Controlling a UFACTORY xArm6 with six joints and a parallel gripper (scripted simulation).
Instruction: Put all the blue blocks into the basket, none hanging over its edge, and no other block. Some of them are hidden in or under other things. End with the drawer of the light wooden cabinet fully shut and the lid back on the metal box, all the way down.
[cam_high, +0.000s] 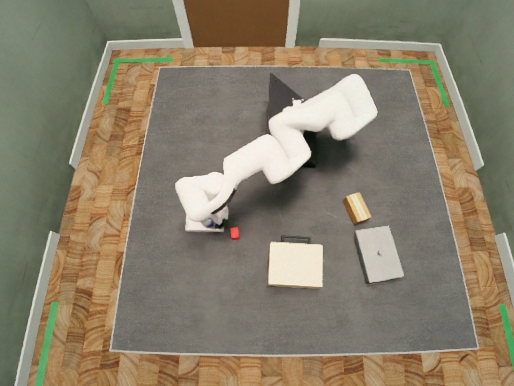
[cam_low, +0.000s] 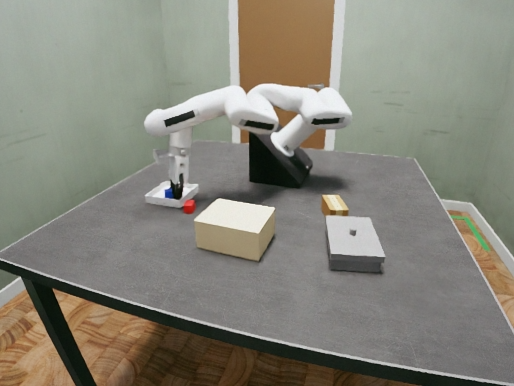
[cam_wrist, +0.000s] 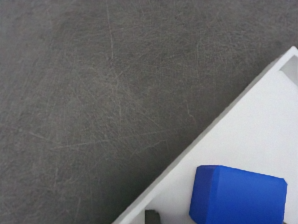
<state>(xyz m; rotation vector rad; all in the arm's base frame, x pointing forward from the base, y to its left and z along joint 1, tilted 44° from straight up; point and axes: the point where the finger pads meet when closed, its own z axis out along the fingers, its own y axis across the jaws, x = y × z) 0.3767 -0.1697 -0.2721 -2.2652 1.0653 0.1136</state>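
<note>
Right now my hand is 3 cm to the left of the white basket, 3 cm past it and 2 cm above it. Round my hand: grey metal box: 61 cm to the left, 14 cm ahead; then light wooden cabinet: 30 cm to the left, 17 cm ahead, 1 cm above; then brown cardboard box: 56 cm to the left, 4 cm behind, 1 cm above.
</note>
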